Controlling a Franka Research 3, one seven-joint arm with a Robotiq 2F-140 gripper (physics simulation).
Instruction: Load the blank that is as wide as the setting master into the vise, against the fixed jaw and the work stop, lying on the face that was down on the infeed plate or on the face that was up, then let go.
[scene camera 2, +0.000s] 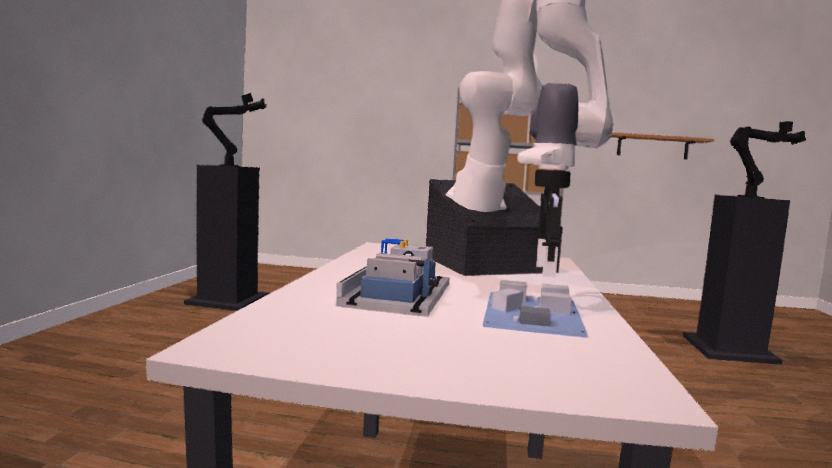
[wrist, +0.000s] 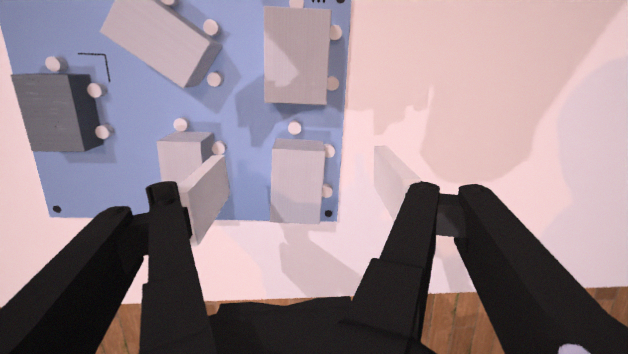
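My gripper (scene camera 2: 548, 270) (wrist: 300, 170) is open and empty above the back part of the blue infeed plate (scene camera 2: 503, 324) (wrist: 130, 180). In the wrist view its fingers stand either side of a light grey blank (wrist: 298, 182) at the lower right of the plate; the left finger partly hides another blank (wrist: 184, 157). A larger blank (wrist: 297, 55) lies at the upper right and a turned blank (wrist: 160, 40) (scene camera 2: 507, 299) at the upper middle. A dark grey block (scene camera 2: 535, 316) (wrist: 50, 112) lies near the plate's front edge. The vise (scene camera 2: 390, 287) stands left of the plate; I see no blank in its jaws.
Short pale pins (wrist: 211, 27) stand beside the blocks. The vise has a grey base (scene camera 2: 378, 305) with a raised side wall, and a blue bracket (scene camera 2: 393, 240) behind it. The robot's black pedestal (scene camera 2: 500, 250) is at the table's back. Two black stands (scene camera 2: 226, 232) (scene camera 2: 741, 273) flank the table.
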